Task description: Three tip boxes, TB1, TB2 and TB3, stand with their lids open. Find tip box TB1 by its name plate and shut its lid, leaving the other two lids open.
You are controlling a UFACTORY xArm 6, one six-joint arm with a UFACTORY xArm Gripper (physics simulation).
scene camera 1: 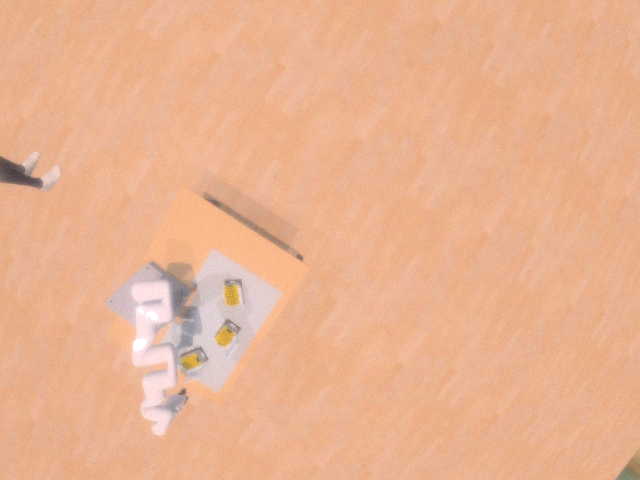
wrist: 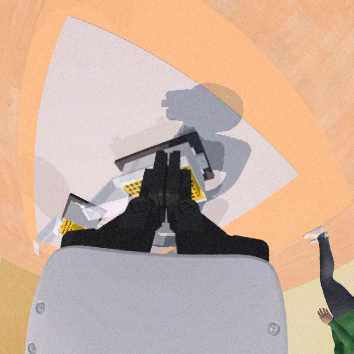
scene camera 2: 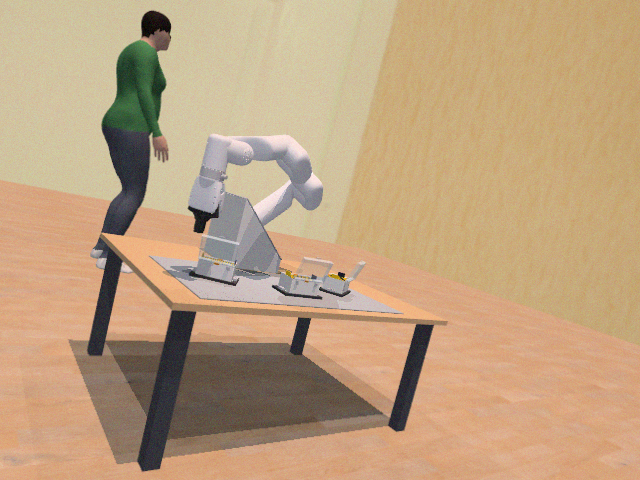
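Pixels of known places: gripper, fingertip midpoint: (scene camera 1: 184,390) (wrist: 168,166) (scene camera 2: 198,232); arm's base, link origin: (scene camera 2: 252,220).
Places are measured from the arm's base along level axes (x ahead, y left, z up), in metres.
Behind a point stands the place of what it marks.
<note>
Three tip boxes with yellow racks stand on the grey mat with lids raised. The first box (scene camera 1: 192,359) @(y -0.199, x 0.354, z -0.133 m) (scene camera 2: 216,270) (wrist: 196,186) @(y -0.274, x 0.336, z -0.122 m) is nearest my gripper, the second box (scene camera 1: 226,334) (scene camera 2: 298,286) @(y 0.046, x 0.462, z -0.156 m) is in the middle, and the third box (scene camera 1: 232,294) (scene camera 2: 334,285) @(y 0.271, x 0.336, z -0.158 m) is farthest. One farther box (wrist: 73,226) @(y 0.016, x 0.433, z -0.121 m) shows at the lower left of the wrist view; I cannot tell which. Name plates are unreadable, so TB1 cannot be told. My gripper (scene camera 1: 183,393) @(y -0.332, x 0.436, z -0.038 m) (scene camera 2: 198,230) @(y -0.332, x 0.436, z -0.038 m) (wrist: 168,166) @(y -0.332, x 0.436, z -0.038 m) is shut and empty, above and beside the first box; its fingers hide part of that box in the wrist view.
The grey mat (scene camera 1: 262,295) @(y 0.407, x 0.428, z -0.192 m) (scene camera 2: 248,296) @(y -0.165, x 0.550, z -0.191 m) (wrist: 100,90) @(y -0.269, x 0.524, z -0.191 m) lies on the wooden table (scene camera 1: 178,219) @(y 0.419, x -0.257, z -0.194 m) (wrist: 280,200) @(y -0.336, x 0.077, z -0.194 m). A grey angled panel (scene camera 2: 230,227) @(y -0.095, x 0.022, z -0.045 m) rises behind the first box. A person (scene camera 1: 20,177) (scene camera 2: 136,90) (wrist: 330,272) in green stands beyond the table.
</note>
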